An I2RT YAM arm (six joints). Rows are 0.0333 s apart.
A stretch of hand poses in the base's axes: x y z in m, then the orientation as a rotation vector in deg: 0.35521 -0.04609 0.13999 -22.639 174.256 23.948; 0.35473 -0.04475 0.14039 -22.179 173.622 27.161; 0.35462 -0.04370 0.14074 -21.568 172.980 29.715; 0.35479 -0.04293 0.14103 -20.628 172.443 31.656; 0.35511 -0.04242 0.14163 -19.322 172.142 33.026; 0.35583 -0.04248 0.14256 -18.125 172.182 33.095; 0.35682 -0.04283 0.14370 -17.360 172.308 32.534; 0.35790 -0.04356 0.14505 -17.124 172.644 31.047; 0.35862 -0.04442 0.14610 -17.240 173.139 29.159; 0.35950 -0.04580 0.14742 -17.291 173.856 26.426; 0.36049 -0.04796 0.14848 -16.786 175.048 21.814; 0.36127 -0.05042 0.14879 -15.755 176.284 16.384; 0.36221 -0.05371 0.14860 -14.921 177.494 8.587; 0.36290 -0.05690 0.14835 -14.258 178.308 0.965; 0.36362 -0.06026 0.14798 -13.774 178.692 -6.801
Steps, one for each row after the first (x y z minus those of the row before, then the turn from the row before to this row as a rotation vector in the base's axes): -0.00048 0.00134 0.00040 2.131 0.086 -0.221; -0.00011 0.00105 0.00035 1.731 -0.026 -0.339; 0.00017 0.00077 0.00029 1.343 -0.042 -0.569; 0.00032 0.00051 0.00060 0.951 0.067 -0.812; 0.00072 -0.00006 0.00093 0.072 0.080 -0.774; 0.00099 -0.00035 0.00114 -0.349 0.003 -0.516; 0.00108 -0.00073 0.00135 -0.983 -0.024 -0.197; 0.00072 -0.00086 0.00105 -1.276 0.045 0.032; 0.00088 -0.00138 0.00132 -1.842 0.105 -0.023; 0.00099 -0.00216 0.00106 -3.086 0.260 -0.409; 0.00078 -0.00246 0.00031 -3.590 0.299 -0.751; 0.00094 -0.00329 -0.00019 -5.082 0.192 -0.646; 0.00069 -0.00319 -0.00025 -4.925 0.165 -0.511; 0.00072 -0.00336 -0.00037 -4.983 0.076 -0.374
